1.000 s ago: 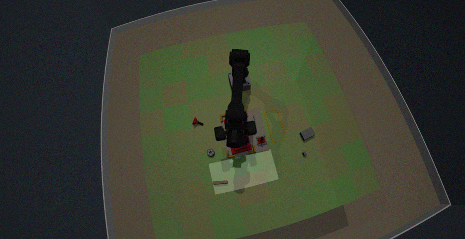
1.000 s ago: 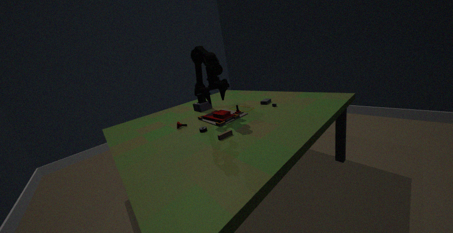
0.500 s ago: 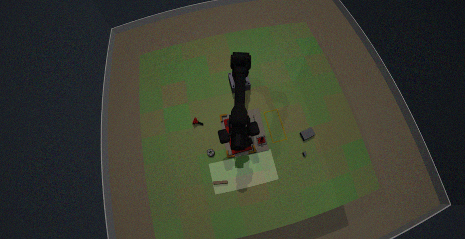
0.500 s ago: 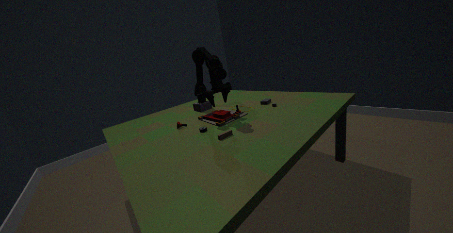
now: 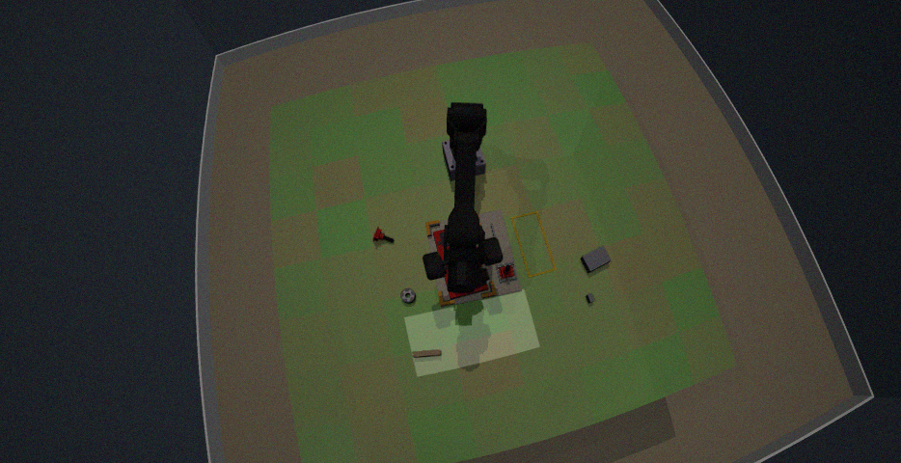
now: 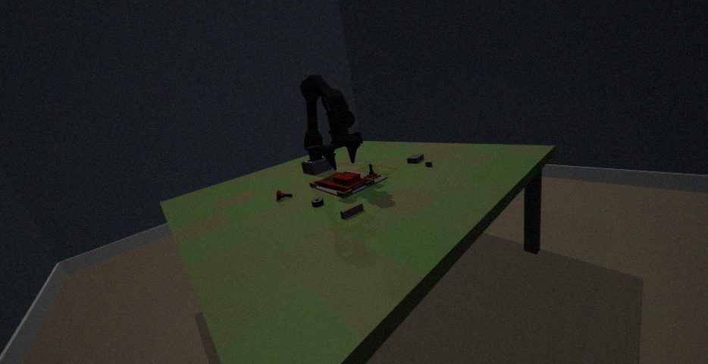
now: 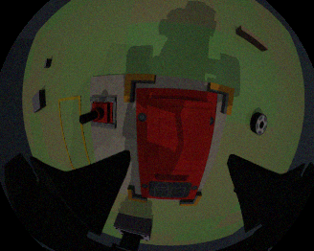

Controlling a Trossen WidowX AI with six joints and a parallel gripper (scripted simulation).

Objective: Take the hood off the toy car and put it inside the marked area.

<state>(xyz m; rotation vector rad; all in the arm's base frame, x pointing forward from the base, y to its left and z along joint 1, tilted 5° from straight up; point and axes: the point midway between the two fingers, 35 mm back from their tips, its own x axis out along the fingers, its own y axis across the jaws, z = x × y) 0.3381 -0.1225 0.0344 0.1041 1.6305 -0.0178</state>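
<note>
Now: gripper tip 5 cm above the red hood. Round my gripper tip: brown bar 18 cm ahead, 16 cm to the right, 8 cm below.
</note>
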